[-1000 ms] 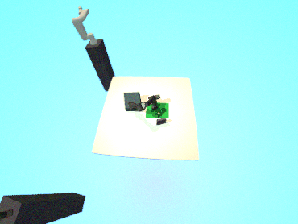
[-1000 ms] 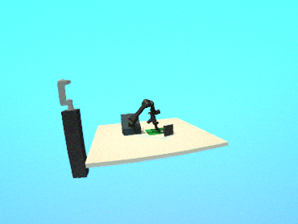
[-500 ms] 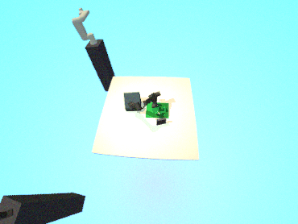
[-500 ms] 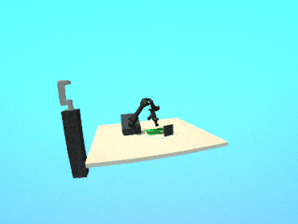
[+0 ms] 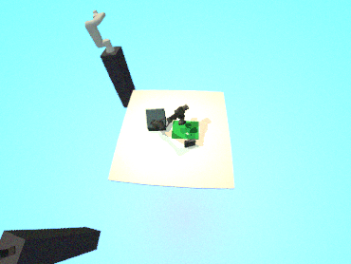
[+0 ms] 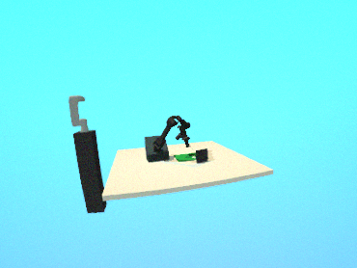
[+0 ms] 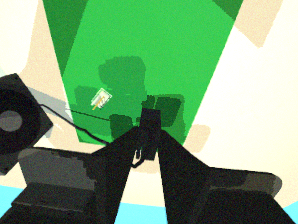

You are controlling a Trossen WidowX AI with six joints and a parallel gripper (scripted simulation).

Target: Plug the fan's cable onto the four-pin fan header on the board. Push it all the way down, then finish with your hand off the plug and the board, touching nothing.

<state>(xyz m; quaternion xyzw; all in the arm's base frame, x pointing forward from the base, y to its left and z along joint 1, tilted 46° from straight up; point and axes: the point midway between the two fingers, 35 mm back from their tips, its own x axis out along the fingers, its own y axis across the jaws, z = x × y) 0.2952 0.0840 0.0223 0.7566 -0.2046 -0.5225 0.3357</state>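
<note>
Now: gripper tip 130 mm above the green board, 30 mm to the left of it and 20 mm short of it. Round my gripper tip: fan cable plug (10 mm ahead); four-pin fan header (120 mm below, 80 mm to the right, 50 mm ahead); dark fan (220 mm to the right, 80 mm ahead, 60 mm below).
</note>
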